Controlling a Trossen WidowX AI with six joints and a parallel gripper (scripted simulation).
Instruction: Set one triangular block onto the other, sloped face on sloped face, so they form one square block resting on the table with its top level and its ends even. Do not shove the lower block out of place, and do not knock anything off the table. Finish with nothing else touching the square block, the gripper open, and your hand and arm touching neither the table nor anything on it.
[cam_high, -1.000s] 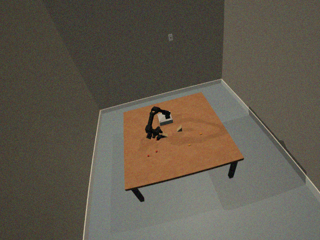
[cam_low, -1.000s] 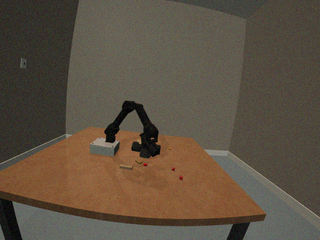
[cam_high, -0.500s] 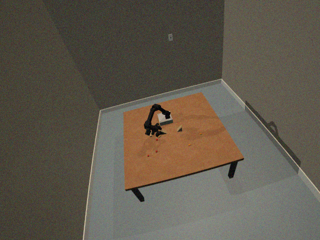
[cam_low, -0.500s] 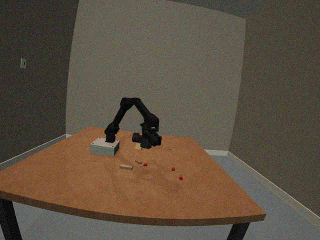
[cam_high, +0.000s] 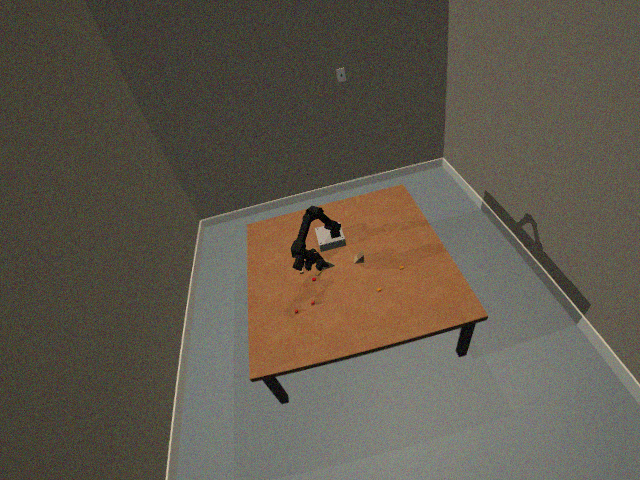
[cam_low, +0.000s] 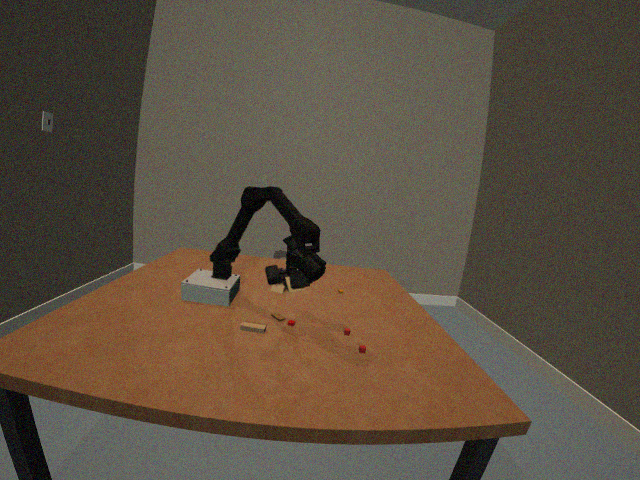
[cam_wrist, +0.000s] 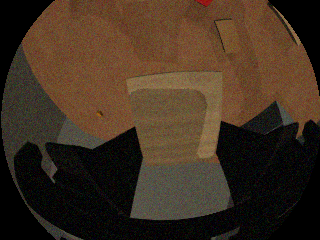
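My gripper tip is 10 cm above the dark stick, 7 cm to the left of it and 4 cm past it. The rest, counted from my gripper tip: triangular block (1 cm above); then flat tan bar (17 cm to the right, 10 cm below, 10 cm behind); then red cube (10 cm to the right, 10 cm below, 1 cm ahead).
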